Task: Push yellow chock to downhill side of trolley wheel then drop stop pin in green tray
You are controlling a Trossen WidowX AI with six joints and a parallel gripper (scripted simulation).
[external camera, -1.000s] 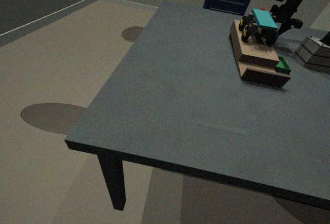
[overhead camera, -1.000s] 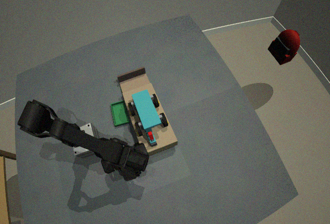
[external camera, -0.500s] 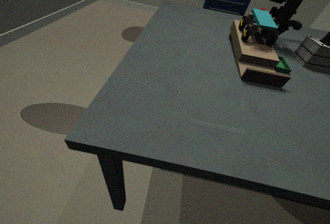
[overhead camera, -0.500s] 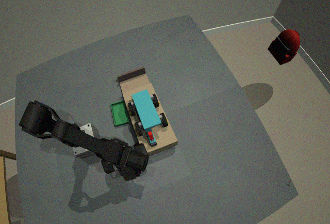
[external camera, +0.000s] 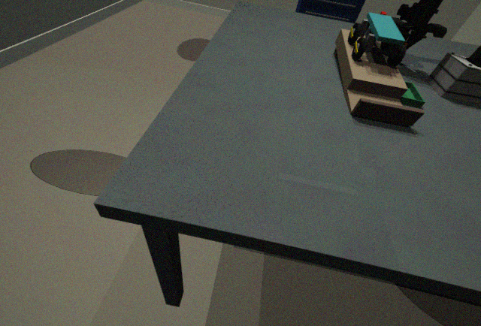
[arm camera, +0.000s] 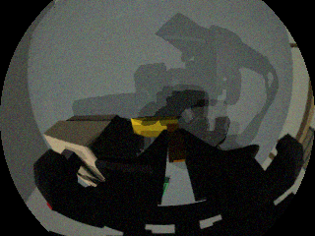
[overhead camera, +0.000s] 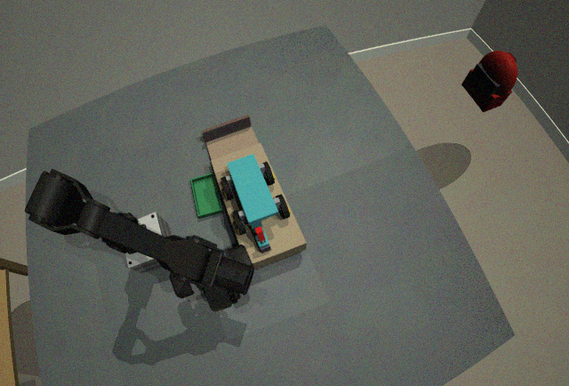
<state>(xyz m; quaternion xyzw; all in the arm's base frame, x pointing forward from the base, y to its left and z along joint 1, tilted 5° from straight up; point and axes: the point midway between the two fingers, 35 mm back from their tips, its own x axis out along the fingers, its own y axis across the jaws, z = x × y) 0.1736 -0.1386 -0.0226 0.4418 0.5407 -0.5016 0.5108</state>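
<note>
Now: the red-headed stop pin 13 cm ahead of my gripper tip, 8 cm above it and 4 cm to the left of it. The rest, counted from my gripper tip: teal-topped trolley (15 cm to the left, 15 cm ahead, 7 cm above); tan ramp (16 cm to the left, 15 cm ahead); yellow chock (2 cm ahead, 1 cm below).
</note>
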